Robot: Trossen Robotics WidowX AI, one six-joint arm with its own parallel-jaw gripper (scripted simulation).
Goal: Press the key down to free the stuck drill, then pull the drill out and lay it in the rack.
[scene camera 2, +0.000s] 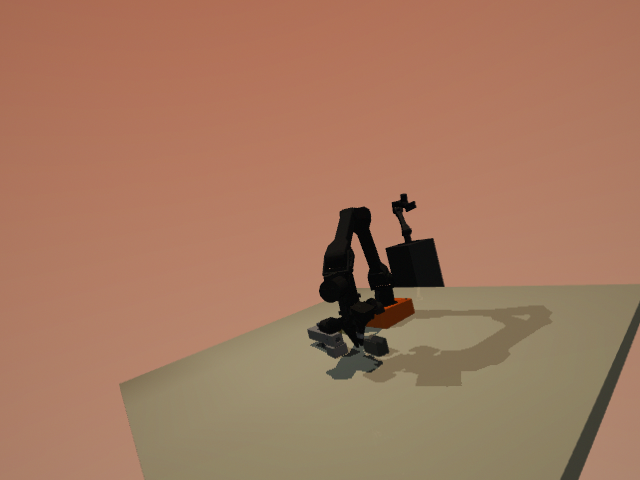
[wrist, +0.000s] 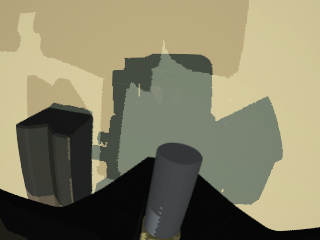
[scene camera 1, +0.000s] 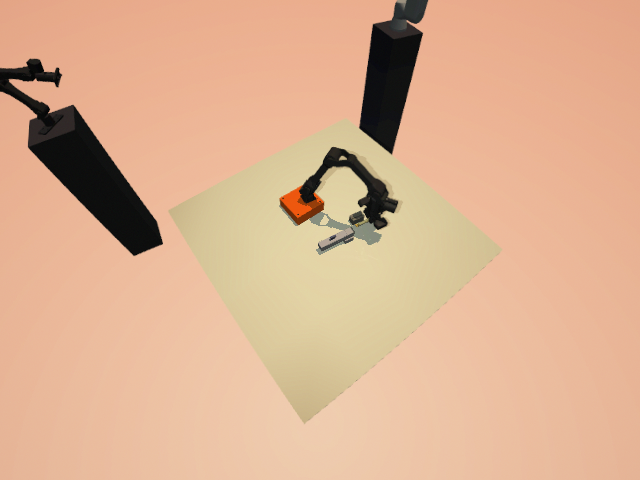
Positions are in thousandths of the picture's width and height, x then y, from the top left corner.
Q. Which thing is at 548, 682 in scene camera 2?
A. The gripper.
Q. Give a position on a rack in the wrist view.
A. At 173, 610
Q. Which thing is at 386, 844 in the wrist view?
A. The gripper.
